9 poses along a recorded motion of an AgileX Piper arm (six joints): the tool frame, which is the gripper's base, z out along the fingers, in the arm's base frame.
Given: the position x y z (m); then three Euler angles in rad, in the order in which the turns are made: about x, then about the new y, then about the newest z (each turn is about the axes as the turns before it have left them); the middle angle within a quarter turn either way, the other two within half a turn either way.
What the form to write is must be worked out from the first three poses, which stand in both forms.
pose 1, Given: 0.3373, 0.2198, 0.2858, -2.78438, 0.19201, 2.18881
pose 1, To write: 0.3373, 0.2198, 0.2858, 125.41, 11.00, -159.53
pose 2, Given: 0.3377, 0.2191, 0.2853, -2.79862, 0.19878, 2.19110
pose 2, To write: 0.3377, 0.2191, 0.2853, 125.54, 11.39, -160.35
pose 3, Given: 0.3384, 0.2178, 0.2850, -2.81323, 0.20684, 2.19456
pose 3, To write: 0.3384, 0.2178, 0.2850, 125.74, 11.85, -161.19
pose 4, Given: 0.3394, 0.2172, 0.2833, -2.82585, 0.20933, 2.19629
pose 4, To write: 0.3394, 0.2172, 0.2833, 125.84, 11.99, -161.91
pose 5, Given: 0.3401, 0.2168, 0.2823, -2.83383, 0.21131, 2.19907
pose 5, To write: 0.3401, 0.2168, 0.2823, 126.00, 12.11, -162.37
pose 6, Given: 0.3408, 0.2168, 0.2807, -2.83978, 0.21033, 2.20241
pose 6, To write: 0.3408, 0.2168, 0.2807, 126.19, 12.05, -162.71
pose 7, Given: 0.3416, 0.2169, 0.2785, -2.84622, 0.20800, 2.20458
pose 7, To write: 0.3416, 0.2169, 0.2785, 126.31, 11.92, -163.08
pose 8, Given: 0.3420, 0.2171, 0.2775, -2.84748, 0.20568, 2.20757
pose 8, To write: 0.3420, 0.2171, 0.2775, 126.48, 11.78, -163.15
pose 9, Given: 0.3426, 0.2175, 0.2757, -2.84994, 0.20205, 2.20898
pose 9, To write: 0.3426, 0.2175, 0.2757, 126.57, 11.58, -163.29
